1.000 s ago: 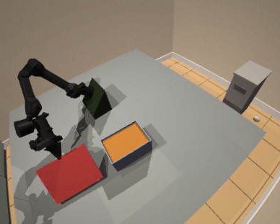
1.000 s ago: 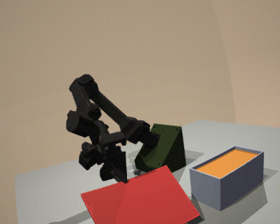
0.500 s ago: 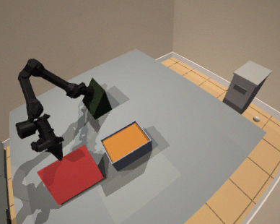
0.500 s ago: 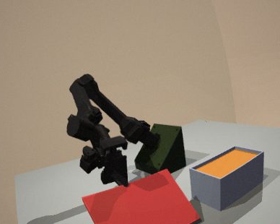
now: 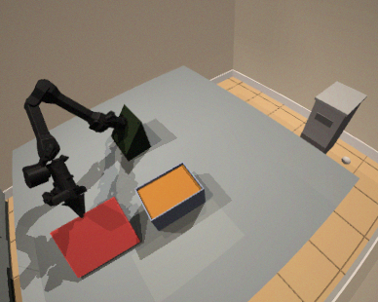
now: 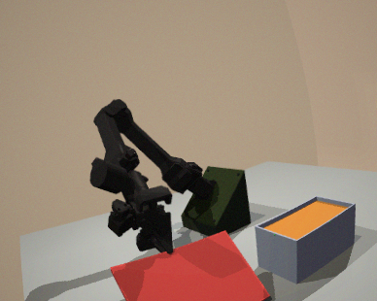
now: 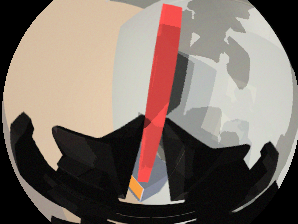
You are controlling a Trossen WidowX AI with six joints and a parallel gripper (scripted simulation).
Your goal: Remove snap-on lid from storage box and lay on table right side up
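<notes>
Right now the red lid is 70 mm ahead of my gripper tip, 10 mm to the right of it and 50 mm below it. Round my gripper tip: storage box 110 mm ahead, 280 mm to the left, 60 mm below.
</notes>
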